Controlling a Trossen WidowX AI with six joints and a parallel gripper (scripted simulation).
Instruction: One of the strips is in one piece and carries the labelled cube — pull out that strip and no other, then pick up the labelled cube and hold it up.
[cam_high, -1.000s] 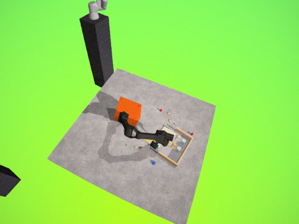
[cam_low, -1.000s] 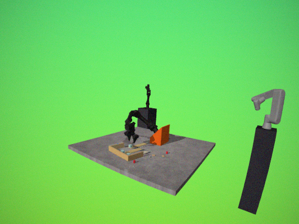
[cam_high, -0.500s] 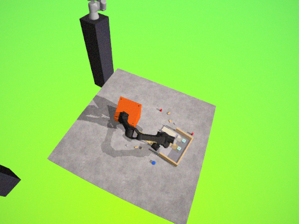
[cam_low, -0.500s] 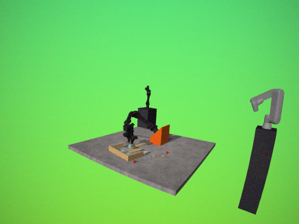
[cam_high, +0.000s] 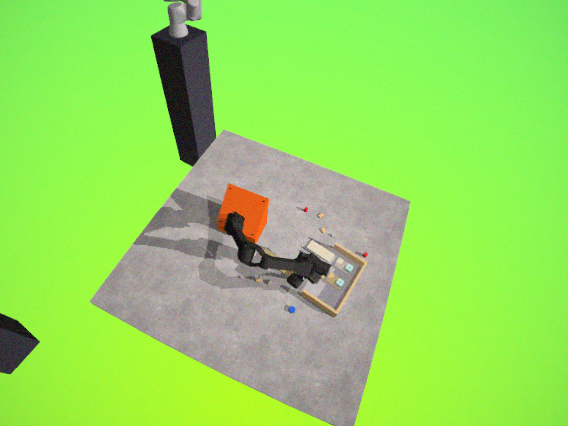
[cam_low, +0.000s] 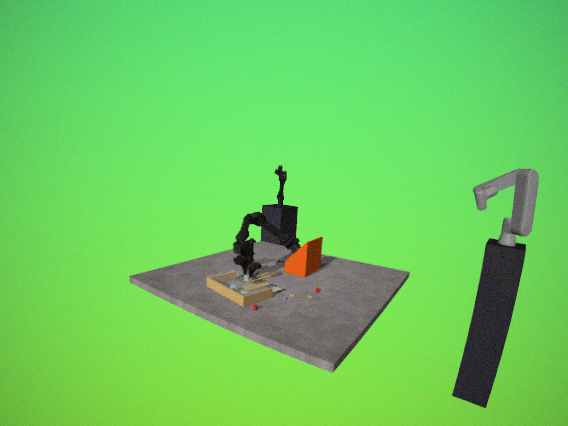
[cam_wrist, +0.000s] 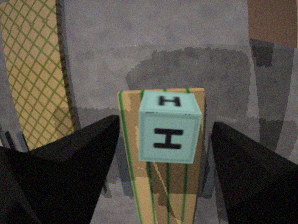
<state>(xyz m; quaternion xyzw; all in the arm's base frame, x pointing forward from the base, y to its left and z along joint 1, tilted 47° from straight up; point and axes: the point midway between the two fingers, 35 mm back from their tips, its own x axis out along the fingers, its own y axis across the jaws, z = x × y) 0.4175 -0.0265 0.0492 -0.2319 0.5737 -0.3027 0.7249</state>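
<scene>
Now: gripper tip 20 mm short of the cross-hatched strip, 90 mm to the right of it and 30 mm above it. From my gripper tip the other things lie so: blue piece 40 mm ahead, 160 mm to the right, 20 mm below.
</scene>
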